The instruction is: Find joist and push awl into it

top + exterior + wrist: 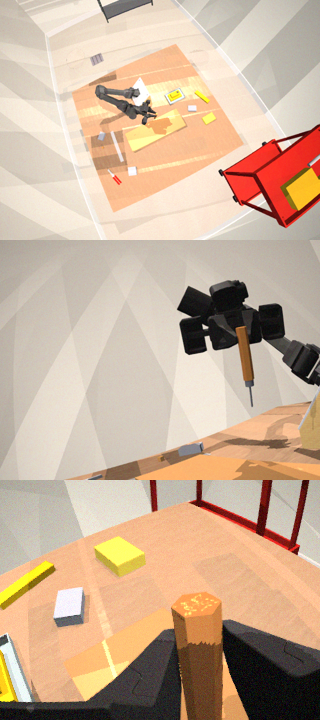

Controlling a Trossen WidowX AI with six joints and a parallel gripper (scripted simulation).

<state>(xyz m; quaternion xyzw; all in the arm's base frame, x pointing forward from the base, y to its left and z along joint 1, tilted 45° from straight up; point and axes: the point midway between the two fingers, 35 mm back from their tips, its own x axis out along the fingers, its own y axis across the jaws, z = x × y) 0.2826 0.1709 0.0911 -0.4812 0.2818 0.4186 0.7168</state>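
Now: the awl 50 mm below my gripper tip and 20 mm to the right of it. Round my gripper tip: yellow stud finder (250 mm to the left, 210 mm below, 210 mm behind); then metal ruler (430 mm to the right, 260 mm below, 50 mm ahead); then grey tray (240 mm to the left, 240 mm below, 200 mm behind).
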